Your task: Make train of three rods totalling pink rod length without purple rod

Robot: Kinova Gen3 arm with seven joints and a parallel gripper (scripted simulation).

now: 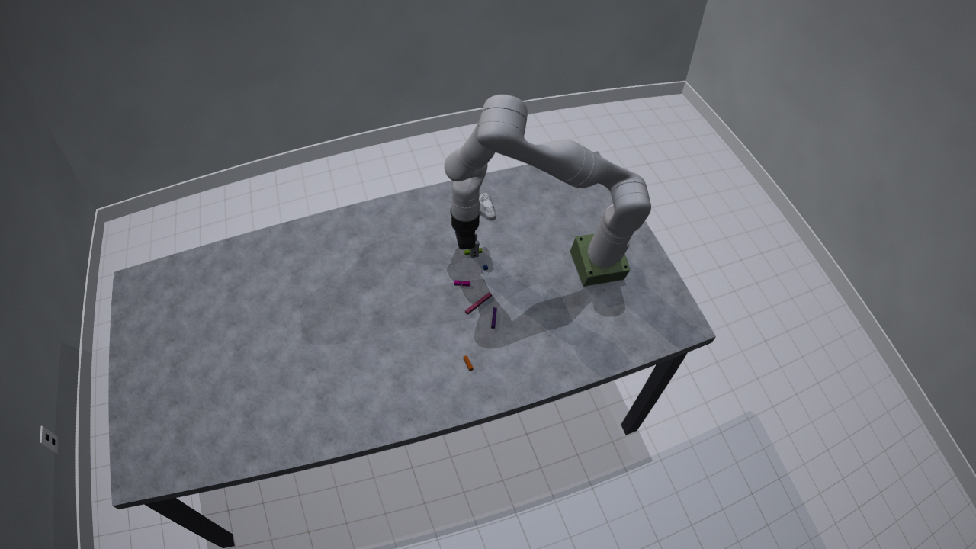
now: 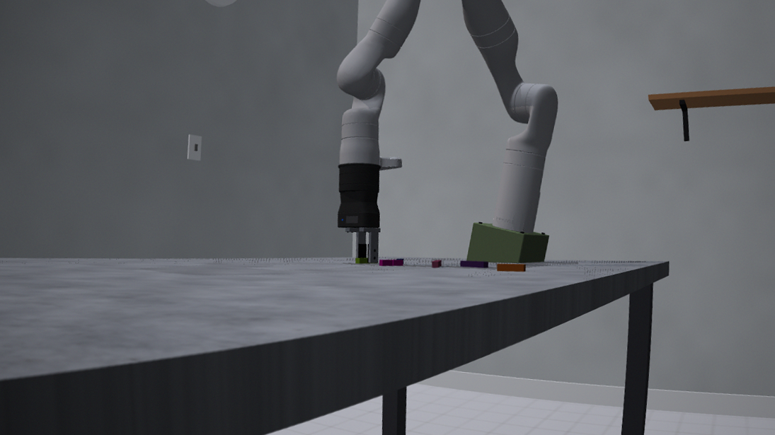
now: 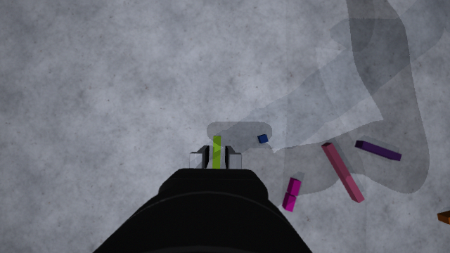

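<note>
The lime rod lies 10 mm below my hand. Also, from my hand: pink rod: 20 mm ahead, 180 mm to the left, 10 mm below; purple rod: 20 mm behind, 230 mm to the left, 10 mm below; small blue rod: 20 mm behind, 60 mm to the left, 10 mm below.
</note>
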